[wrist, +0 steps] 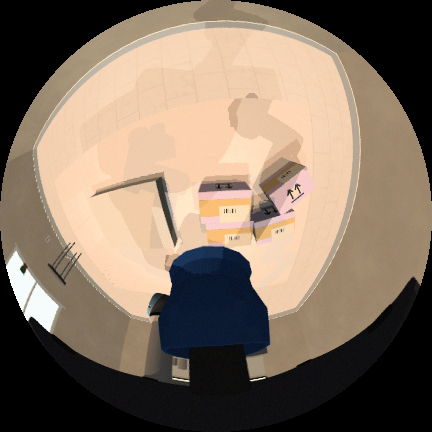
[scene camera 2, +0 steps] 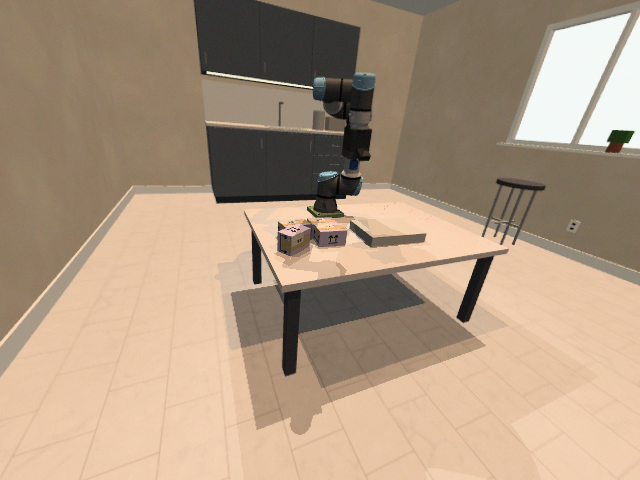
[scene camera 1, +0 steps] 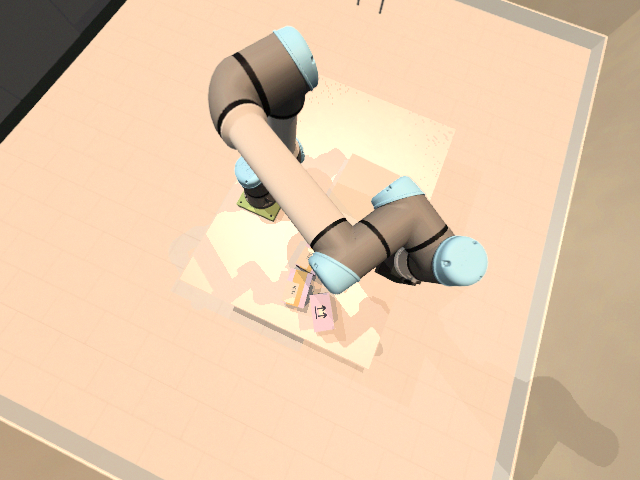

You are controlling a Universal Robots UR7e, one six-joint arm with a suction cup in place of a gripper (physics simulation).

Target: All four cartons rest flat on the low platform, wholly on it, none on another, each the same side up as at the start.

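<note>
Four purple-and-orange cartons stand on the table beside the low grey platform. One carton has its arrow side up. The carton nearest the platform's front has its label up; another is right behind it, label up. A fourth carton, label up, stands beside the arrow-up one. My suction cup is open, holding nothing, high above the table. The arm hides part of the cartons in scene camera 1.
The arm's green base plate is bolted on the table behind the cartons. The cartons stand close together near one table edge. A stool stands on the floor beyond the table, and dark kitchen cabinets are at the back wall.
</note>
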